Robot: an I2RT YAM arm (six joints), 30 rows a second.
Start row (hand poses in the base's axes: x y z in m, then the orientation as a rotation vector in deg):
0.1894 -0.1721 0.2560 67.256 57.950 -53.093
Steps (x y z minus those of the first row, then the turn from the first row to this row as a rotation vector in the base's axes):
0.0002 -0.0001 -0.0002 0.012 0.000 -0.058
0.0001 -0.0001 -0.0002 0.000 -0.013 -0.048
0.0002 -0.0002 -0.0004 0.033 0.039 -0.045
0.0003 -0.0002 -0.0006 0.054 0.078 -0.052
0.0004 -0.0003 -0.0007 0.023 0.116 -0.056
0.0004 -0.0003 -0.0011 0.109 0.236 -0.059
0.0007 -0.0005 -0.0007 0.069 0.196 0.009
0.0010 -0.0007 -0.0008 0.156 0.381 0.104
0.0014 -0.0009 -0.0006 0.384 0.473 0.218
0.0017 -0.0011 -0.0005 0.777 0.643 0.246
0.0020 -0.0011 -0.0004 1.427 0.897 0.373
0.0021 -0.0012 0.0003 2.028 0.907 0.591
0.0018 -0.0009 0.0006 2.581 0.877 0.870
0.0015 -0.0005 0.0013 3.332 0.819 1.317
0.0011 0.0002 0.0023 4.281 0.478 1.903
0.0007 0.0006 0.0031 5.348 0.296 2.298
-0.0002 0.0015 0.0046 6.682 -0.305 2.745
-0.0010 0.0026 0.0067 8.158 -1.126 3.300
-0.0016 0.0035 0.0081 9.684 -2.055 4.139
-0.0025 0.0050 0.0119 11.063 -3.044 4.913
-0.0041 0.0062 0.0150 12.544 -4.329 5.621
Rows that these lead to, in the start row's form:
0.1896 -0.1722 0.2558 67.301 57.928 -53.134
0.1895 -0.1722 0.2558 67.290 57.915 -53.122
0.1896 -0.1723 0.2556 67.297 57.977 -53.141
0.1897 -0.1723 0.2554 67.304 58.017 -53.164
0.1898 -0.1724 0.2553 67.267 58.028 -53.205
0.1898 -0.1724 0.2549 67.298 58.172 -53.253
0.1901 -0.1726 0.2553 67.238 58.151 -53.189
0.1904 -0.1728 0.2552 67.187 58.397 -53.202
0.1908 -0.1730 0.2554 67.275 58.658 -53.080
0.1911 -0.1732 0.2555 67.524 59.032 -53.010
0.1914 -0.1732 0.2556 67.897 59.670 -52.810
0.1915 -0.1733 0.2563 68.261 60.129 -52.393
0.1912 -0.1730 0.2566 68.561 60.558 -51.919
0.1909 -0.1726 0.2573 68.932 61.160 -51.208
0.1905 -0.1719 0.2583 69.480 61.710 -50.109
0.1901 -0.1715 0.2591 70.183 62.359 -49.212
0.1892 -0.1706 0.2606 71.217 62.837 -47.870
0.1884 -0.1695 0.2627 72.369 63.258 -46.222
0.1878 -0.1686 0.2641 73.408 63.746 -44.242
0.1869 -0.1671 0.2679 74.375 64.060 -42.331
0.1853 -0.1659 0.2710 75.550 64.138 -40.217

